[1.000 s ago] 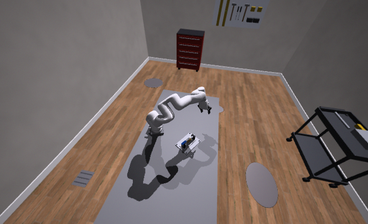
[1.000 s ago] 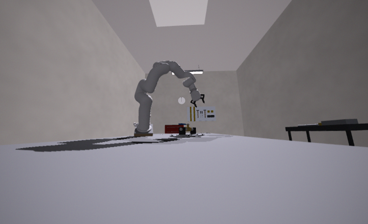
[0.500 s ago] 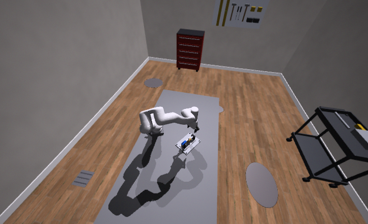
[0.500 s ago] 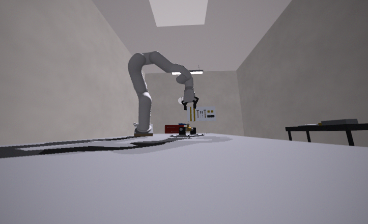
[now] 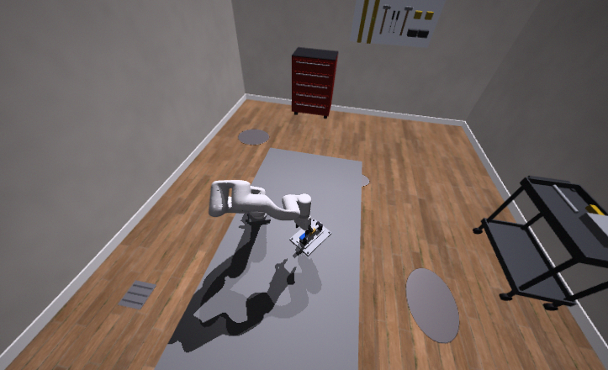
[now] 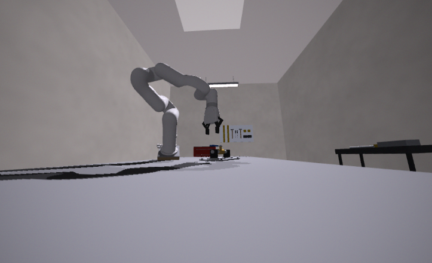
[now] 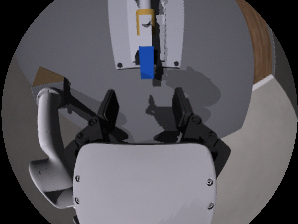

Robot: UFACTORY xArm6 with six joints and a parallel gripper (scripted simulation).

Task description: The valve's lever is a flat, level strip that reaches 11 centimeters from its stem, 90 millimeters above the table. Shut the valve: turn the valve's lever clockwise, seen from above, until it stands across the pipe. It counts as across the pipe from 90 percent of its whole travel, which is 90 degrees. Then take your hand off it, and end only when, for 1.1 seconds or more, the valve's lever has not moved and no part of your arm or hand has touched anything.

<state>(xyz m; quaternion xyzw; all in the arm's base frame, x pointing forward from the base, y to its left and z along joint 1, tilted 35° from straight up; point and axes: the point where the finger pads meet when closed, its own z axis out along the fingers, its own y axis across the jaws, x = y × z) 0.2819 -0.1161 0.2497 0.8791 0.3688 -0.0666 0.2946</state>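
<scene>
The valve lever is 90 mm below my hand, 40 mm to the left of it and 40 mm ahead of it.
</scene>
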